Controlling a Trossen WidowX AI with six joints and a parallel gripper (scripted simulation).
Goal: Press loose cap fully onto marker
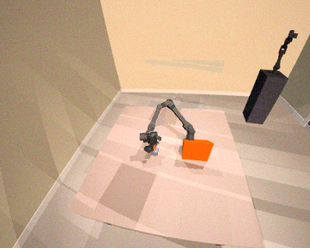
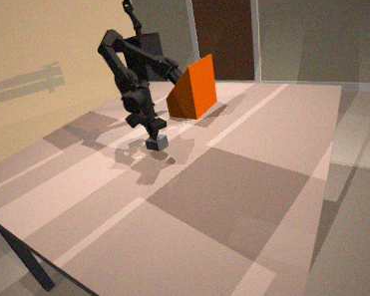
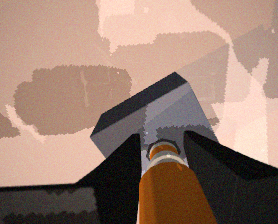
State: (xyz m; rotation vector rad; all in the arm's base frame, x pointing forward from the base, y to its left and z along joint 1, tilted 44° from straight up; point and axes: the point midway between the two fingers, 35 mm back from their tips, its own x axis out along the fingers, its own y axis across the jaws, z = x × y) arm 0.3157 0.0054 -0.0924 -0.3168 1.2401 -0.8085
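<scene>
My gripper tip is now 5 cm below the orange cap and 1 cm past it. The rest, counted from my gripper tip: holder block (2 cm below, 1 cm behind).
</scene>
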